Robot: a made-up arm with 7 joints. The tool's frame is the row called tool.
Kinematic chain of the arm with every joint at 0, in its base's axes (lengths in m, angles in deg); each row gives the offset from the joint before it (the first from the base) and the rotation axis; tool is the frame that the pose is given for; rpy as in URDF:
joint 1: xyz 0 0 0.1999 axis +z
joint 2: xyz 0 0 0 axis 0 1 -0.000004
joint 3: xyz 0 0 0.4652 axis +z
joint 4: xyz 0.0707 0 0 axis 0 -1 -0.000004
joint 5: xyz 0.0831 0 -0.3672 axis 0 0.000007 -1
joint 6: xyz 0 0 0 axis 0 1 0.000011
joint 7: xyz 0.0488 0 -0.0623 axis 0 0.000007 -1
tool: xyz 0 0 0 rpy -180 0 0
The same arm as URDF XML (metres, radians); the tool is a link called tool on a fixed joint. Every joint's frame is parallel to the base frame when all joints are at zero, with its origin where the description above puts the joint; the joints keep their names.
<robot name="arm">
  <link name="base"/>
  <link name="link1"/>
  <link name="link2"/>
  <link name="link3"/>
  <link name="link4"/>
  <link name="link5"/>
  <link name="link6"/>
  <link name="link7"/>
  <link name="tool"/>
  <joint name="joint 1" type="continuous">
    <parent link="base"/>
    <child link="link1"/>
    <origin xyz="0 0 0.1999"/>
    <axis xyz="0 0 1"/>
  </joint>
  <joint name="joint 2" type="continuous">
    <parent link="link1"/>
    <child link="link2"/>
    <origin xyz="0 0 0"/>
    <axis xyz="0 1 0"/>
  </joint>
  <joint name="joint 3" type="continuous">
    <parent link="link2"/>
    <child link="link3"/>
    <origin xyz="0 0 0.4652"/>
    <axis xyz="0 0 1"/>
  </joint>
  <joint name="joint 4" type="continuous">
    <parent link="link3"/>
    <child link="link4"/>
    <origin xyz="0.0707 0 0"/>
    <axis xyz="0 -1 0"/>
  </joint>
  <joint name="joint 5" type="continuous">
    <parent link="link4"/>
    <child link="link5"/>
    <origin xyz="0.0831 0 -0.3672"/>
    <axis xyz="0 0 -1"/>
  </joint>
  <joint name="joint 6" type="continuous">
    <parent link="link5"/>
    <child link="link6"/>
    <origin xyz="0 0 0"/>
    <axis xyz="0 1 0"/>
  </joint>
  <joint name="joint 7" type="continuous">
    <parent link="link6"/>
    <child link="link7"/>
    <origin xyz="0.0488 0 -0.0623"/>
    <axis xyz="0 0 -1"/>
  </joint>
  <joint name="tool_fixed" type="fixed">
    <parent link="link7"/>
    <child link="tool"/>
    <origin xyz="0 0 0" rpy="3.1416 0 0"/>
  </joint>
</robot>

